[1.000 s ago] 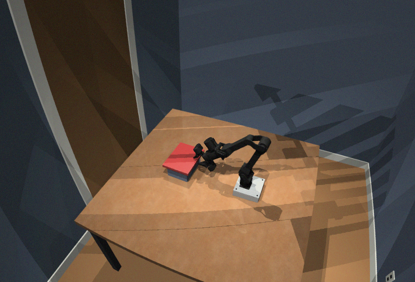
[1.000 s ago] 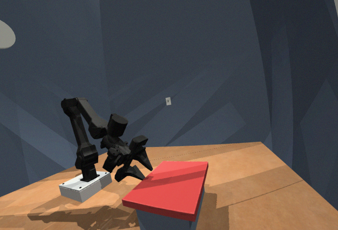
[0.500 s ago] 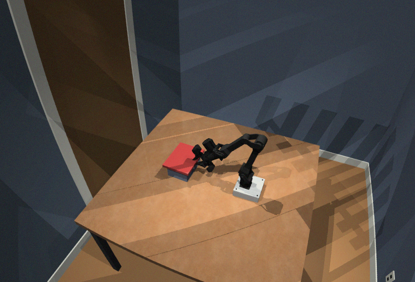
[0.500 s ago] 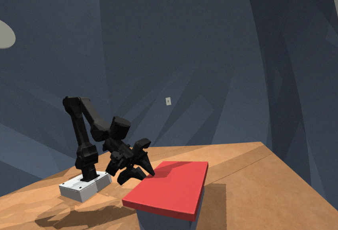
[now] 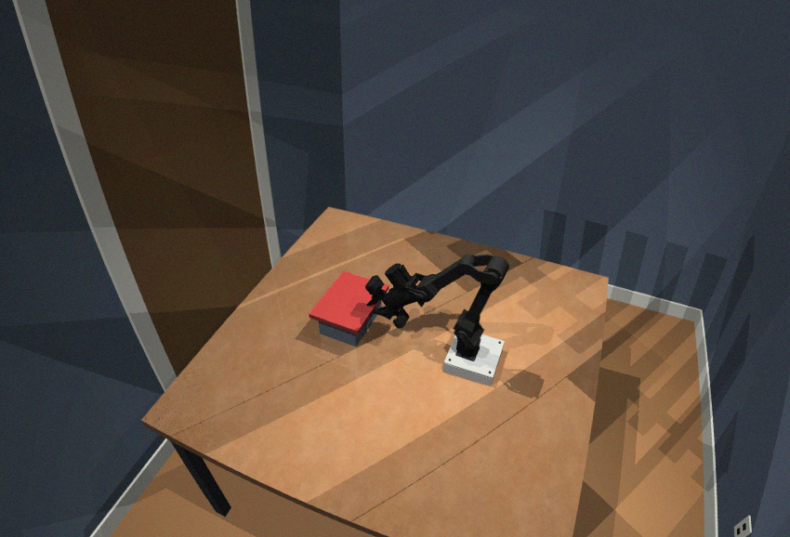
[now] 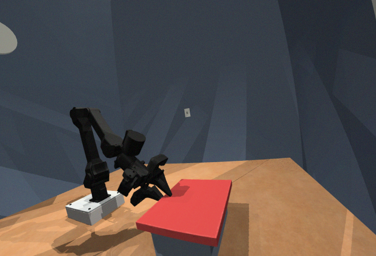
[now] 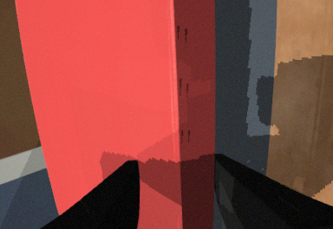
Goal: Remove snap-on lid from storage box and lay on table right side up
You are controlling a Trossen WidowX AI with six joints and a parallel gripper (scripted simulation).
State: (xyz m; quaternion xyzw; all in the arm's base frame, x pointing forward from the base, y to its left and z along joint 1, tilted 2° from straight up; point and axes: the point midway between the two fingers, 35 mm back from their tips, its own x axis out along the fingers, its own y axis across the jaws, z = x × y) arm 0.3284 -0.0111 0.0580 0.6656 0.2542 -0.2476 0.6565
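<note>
The red lid lies 80 mm ahead of my gripper tip and 10 mm above it. Also, from my gripper tip: grey-blue storage box 80 mm ahead, 40 mm below.
</note>
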